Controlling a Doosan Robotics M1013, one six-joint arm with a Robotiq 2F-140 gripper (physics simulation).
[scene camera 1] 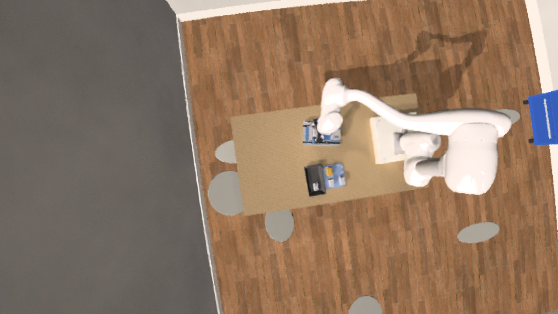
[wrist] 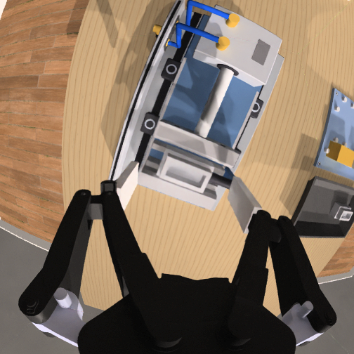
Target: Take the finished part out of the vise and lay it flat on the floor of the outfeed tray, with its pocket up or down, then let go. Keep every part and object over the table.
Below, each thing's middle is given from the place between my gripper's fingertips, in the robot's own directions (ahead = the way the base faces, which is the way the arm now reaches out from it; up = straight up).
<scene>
The blue vise [wrist: 196, 79] is 80 mm behind my hand, 10 mm to the left of it and 80 mm below it.
</scene>
